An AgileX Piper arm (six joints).
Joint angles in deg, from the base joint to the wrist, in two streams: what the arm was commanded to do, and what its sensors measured. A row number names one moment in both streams.
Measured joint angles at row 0:
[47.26 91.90 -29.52 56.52 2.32 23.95]
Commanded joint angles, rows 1 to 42:
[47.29 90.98 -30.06 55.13 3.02 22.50]
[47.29 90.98 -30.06 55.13 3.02 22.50]
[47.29 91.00 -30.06 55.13 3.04 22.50]
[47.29 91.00 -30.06 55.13 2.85 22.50]
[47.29 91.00 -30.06 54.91 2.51 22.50]
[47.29 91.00 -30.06 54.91 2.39 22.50]
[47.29 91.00 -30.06 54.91 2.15 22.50]
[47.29 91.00 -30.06 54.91 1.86 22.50]
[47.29 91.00 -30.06 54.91 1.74 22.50]
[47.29 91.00 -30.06 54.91 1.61 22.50]
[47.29 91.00 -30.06 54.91 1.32 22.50]
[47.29 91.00 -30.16 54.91 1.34 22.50]
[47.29 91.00 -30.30 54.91 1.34 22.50]
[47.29 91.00 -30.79 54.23 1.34 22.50]
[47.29 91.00 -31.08 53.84 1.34 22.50]
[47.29 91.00 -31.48 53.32 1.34 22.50]
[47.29 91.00 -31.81 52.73 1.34 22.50]
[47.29 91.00 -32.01 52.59 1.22 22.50]
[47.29 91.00 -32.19 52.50 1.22 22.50]
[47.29 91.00 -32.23 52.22 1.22 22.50]
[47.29 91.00 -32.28 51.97 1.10 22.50]
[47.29 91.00 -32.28 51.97 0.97 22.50]
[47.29 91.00 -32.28 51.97 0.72 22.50]
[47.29 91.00 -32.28 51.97 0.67 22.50]
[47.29 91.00 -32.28 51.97 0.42 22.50]
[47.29 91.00 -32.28 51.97 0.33 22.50]
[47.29 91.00 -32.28 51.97 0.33 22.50]
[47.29 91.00 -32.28 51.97 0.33 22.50]
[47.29 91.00 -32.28 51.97 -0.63 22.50]
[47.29 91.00 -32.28 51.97 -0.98 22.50]
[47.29 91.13 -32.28 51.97 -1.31 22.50]
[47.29 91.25 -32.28 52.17 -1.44 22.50]
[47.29 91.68 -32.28 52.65 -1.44 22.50]
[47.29 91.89 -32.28 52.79 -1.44 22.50]
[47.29 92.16 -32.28 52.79 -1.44 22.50]
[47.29 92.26 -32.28 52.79 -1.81 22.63]
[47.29 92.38 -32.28 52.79 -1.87 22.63]
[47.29 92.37 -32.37 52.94 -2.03 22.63]
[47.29 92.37 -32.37 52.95 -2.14 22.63]
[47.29 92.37 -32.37 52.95 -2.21 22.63]
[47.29 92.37 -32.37 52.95 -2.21 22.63]
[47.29 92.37 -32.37 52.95 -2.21 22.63]
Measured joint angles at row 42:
[47.26 92.26 -31.53 53.28 -1.00 23.48]
